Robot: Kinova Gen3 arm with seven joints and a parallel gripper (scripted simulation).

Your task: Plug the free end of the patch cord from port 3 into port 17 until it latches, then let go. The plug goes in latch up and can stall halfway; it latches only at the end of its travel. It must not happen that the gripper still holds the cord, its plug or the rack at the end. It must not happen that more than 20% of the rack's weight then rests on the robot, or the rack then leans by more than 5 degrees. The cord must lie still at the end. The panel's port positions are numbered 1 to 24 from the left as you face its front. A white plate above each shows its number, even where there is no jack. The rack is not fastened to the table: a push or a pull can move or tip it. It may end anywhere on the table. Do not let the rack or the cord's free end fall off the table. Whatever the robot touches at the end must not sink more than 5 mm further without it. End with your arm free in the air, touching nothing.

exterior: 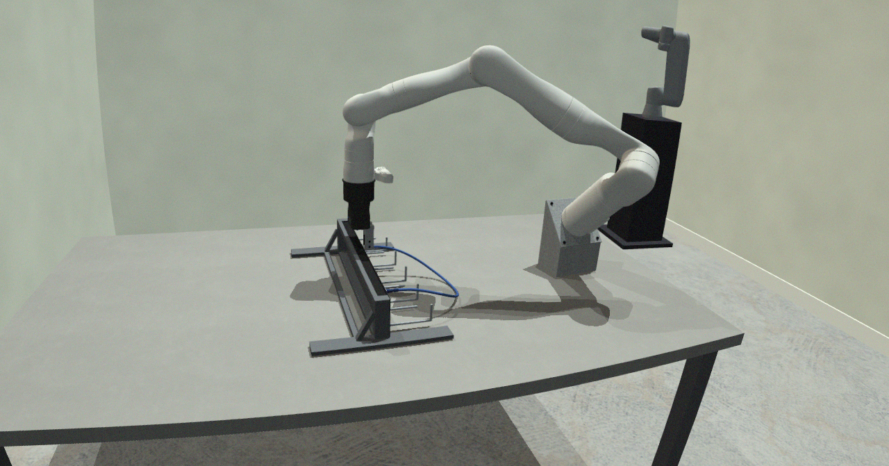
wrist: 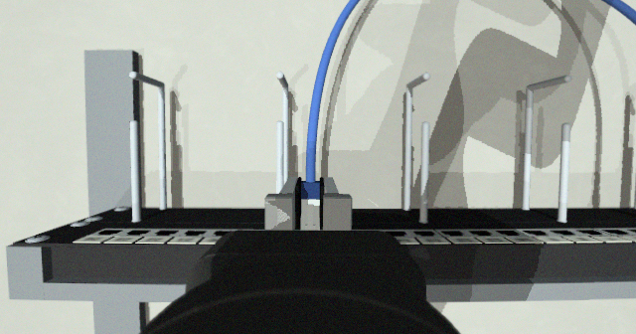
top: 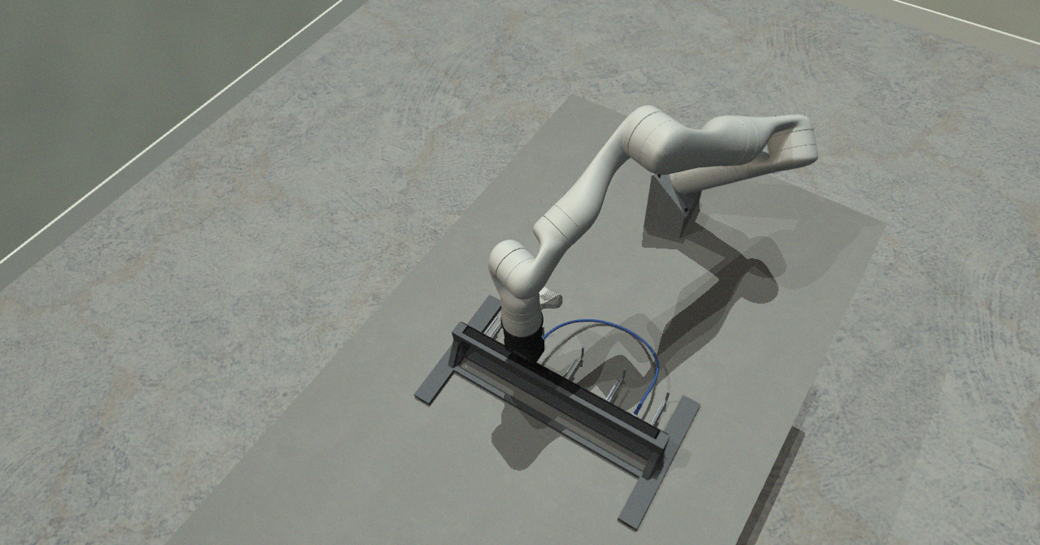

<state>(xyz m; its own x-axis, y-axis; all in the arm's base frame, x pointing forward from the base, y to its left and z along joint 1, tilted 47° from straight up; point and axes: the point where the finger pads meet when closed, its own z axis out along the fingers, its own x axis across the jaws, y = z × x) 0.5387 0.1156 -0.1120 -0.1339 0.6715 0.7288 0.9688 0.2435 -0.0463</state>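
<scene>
My hand is 10 mm short of the plug and 10 mm above it.
</scene>
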